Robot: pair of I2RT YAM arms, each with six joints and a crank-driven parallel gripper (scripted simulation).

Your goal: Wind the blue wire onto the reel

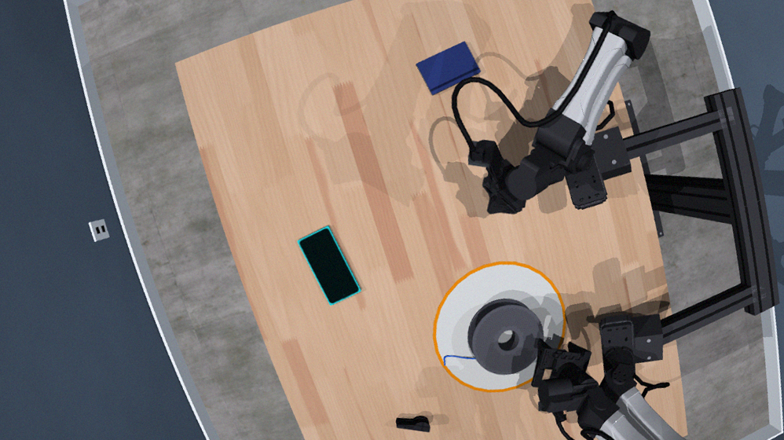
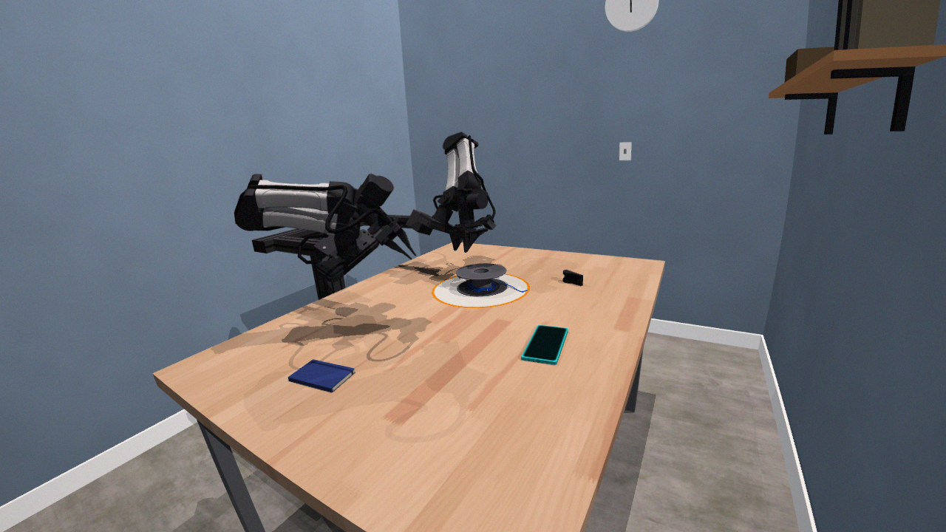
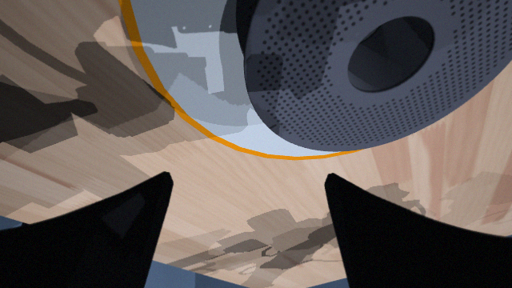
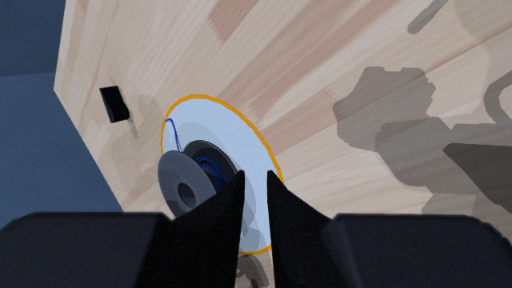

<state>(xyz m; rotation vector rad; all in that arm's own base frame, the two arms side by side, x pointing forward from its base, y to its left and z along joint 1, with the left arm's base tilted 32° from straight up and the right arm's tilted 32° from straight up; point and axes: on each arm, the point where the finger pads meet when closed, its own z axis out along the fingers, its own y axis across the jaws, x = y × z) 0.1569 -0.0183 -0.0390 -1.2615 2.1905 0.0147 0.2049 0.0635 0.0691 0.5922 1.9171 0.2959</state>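
Right now the dark grey reel is 10 cm below my left hand, 10 cm ahead of it and 2 cm to the right of it. Also, from my left hand: orange painted ring (13 cm below, 10 cm ahead, 3 cm to the right); black clip-like object (39 cm ahead, 14 cm to the left, 11 cm below).
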